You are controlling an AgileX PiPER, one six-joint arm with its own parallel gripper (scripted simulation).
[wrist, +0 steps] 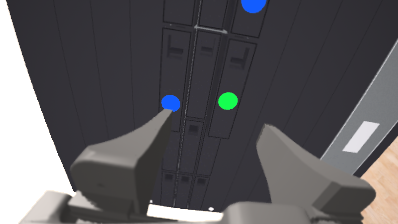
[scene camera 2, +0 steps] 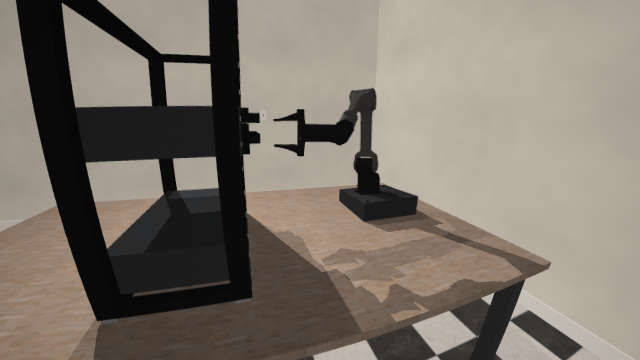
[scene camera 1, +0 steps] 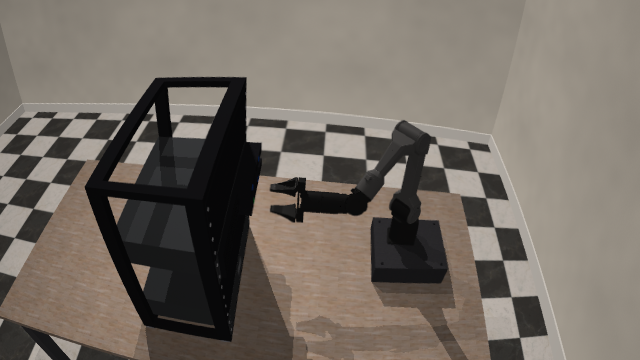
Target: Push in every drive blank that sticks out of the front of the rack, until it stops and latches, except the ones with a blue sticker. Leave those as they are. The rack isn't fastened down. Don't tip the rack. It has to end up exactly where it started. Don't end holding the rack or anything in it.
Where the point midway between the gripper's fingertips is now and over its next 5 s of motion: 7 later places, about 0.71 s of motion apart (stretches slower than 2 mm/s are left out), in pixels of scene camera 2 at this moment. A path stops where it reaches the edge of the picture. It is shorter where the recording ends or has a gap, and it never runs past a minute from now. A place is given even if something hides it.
My gripper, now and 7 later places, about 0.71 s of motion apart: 274, 133; 270, 132; 271, 133; 281, 137; 260, 137; 256, 137; 251, 137; 248, 137
